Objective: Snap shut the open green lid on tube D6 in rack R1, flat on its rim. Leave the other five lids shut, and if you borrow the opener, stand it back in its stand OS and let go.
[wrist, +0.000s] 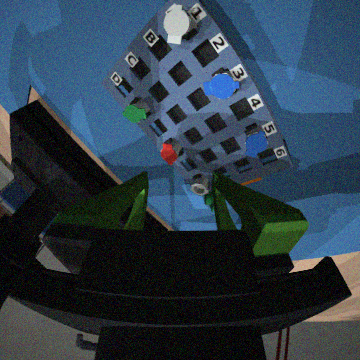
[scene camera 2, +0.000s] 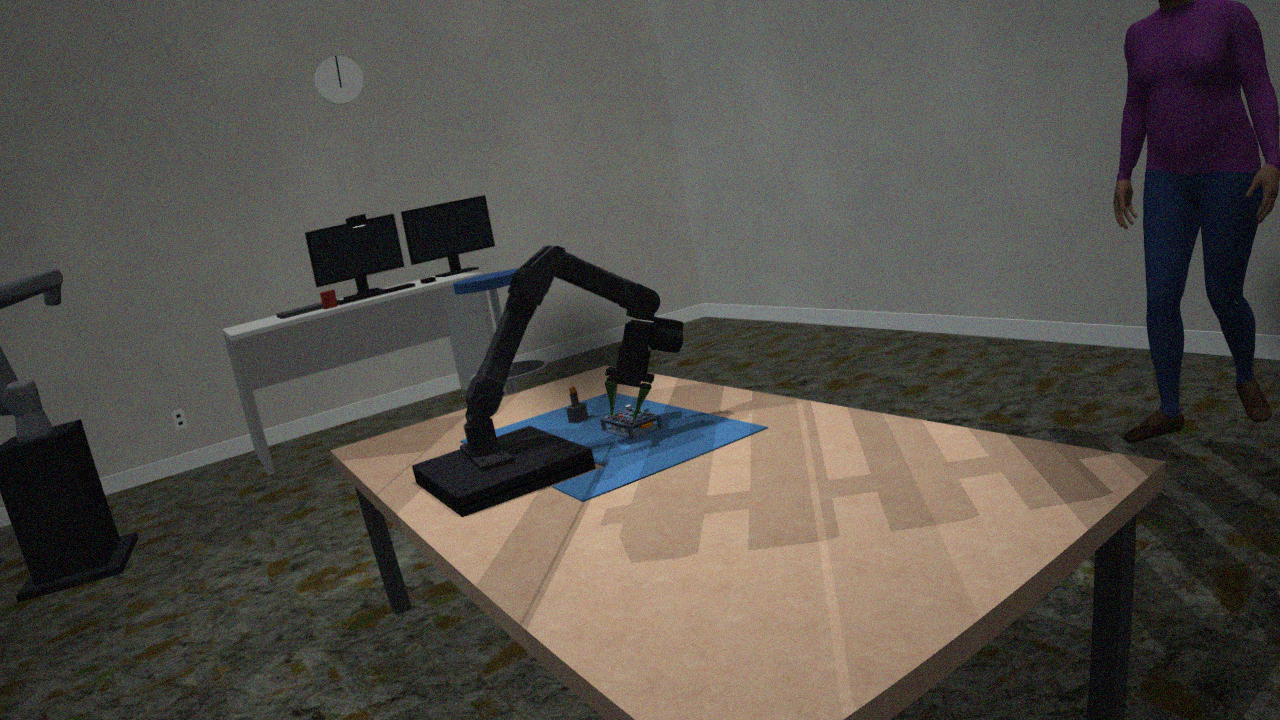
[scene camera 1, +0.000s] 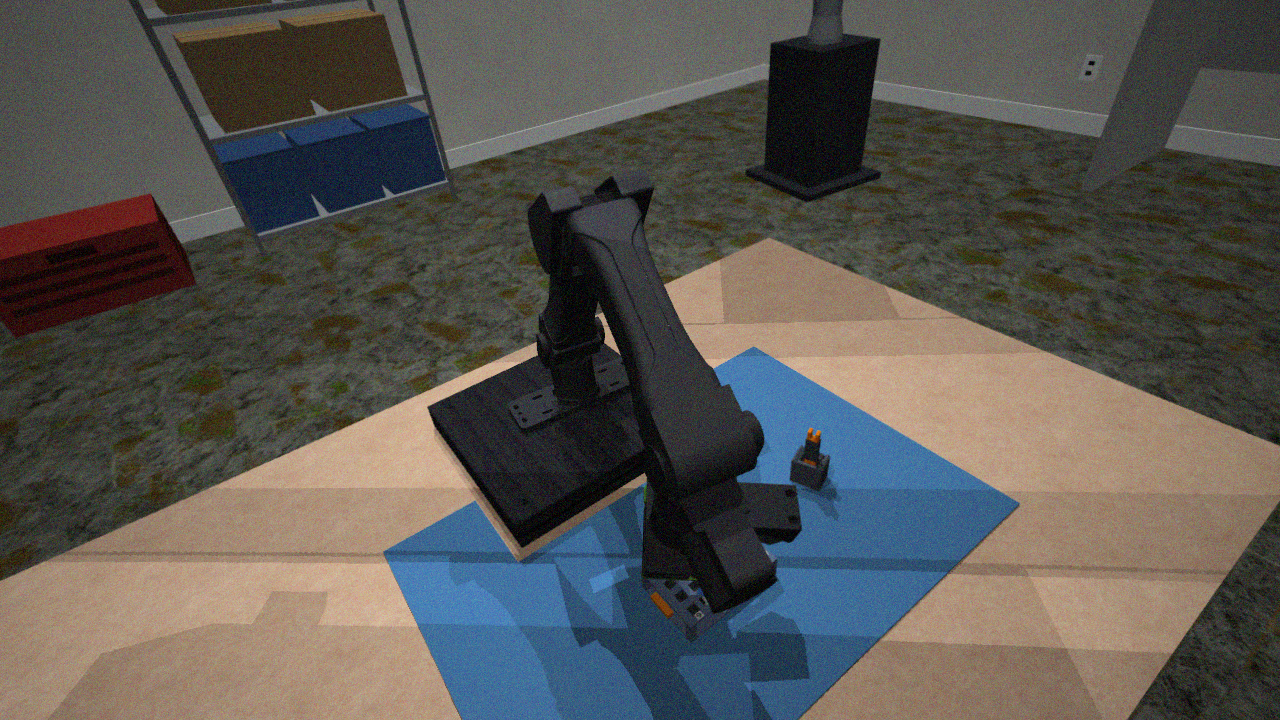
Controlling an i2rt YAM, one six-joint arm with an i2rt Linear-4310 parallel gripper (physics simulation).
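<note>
Rack R1 sits on the blue mat under my gripper. The gripper is open and points down, with nothing between its green fingers. In the wrist view tube D6 shows its open round rim at the rack's near corner, beside the right fingertip. Its green lid hangs open beside that fingertip, partly hidden. A white lid, two blue lids, a green lid and a red lid look shut. The opener stands upright in stand OS.
The blue mat lies on the wooden table. The arm's black base stands beside the mat. In scene camera 1 the arm hides much of the rack. A person stands beyond the table.
</note>
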